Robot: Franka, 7 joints.
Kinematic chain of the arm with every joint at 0, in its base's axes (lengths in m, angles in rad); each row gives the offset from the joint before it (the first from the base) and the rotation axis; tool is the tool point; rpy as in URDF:
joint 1: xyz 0 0 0.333 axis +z
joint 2: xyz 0 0 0 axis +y
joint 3: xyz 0 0 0.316 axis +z
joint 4: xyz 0.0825 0 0 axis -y
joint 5: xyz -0.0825 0 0.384 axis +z
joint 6: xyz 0 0 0 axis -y
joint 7: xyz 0.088 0 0 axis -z
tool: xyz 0 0 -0.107 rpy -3.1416 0 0
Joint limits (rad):
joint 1: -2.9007..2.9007
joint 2: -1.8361..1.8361
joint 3: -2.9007..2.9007
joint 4: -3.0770..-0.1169
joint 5: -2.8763..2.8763
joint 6: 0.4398..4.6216
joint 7: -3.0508..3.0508
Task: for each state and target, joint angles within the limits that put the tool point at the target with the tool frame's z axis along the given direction. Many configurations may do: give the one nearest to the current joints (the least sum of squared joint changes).
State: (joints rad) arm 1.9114 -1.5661 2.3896 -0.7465 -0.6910 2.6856 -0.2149
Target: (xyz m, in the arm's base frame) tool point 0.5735 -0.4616 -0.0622 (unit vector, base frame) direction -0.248 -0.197 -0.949
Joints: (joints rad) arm 2.5864 -1.6260 2.9007 -0.6632 -0.0756 2.1781 -0.2149
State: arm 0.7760 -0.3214 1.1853 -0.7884 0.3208 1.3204 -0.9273
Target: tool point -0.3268 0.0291 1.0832 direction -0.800 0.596 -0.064
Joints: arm 1.2186 -0.4855 0.7787 -0.7876 0.6316 2.0424 -0.9273
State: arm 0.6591 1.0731 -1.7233 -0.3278 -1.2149 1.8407 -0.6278
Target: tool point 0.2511 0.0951 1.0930 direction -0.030 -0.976 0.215
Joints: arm 1.1534 0.3998 -1.7352 -0.3233 -1.0053 1.5879 -0.6278
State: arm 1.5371 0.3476 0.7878 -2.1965 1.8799 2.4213 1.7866
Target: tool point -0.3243 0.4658 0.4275 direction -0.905 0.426 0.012
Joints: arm 1.4522 0.0135 0.7098 -2.1659 2.3366 2.3478 1.7866
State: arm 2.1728 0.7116 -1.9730 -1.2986 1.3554 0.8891 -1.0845
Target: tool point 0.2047 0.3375 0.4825 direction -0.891 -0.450 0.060
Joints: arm 2.0845 0.1405 -1.3254 -1.9816 0.7121 0.4398 -1.0845
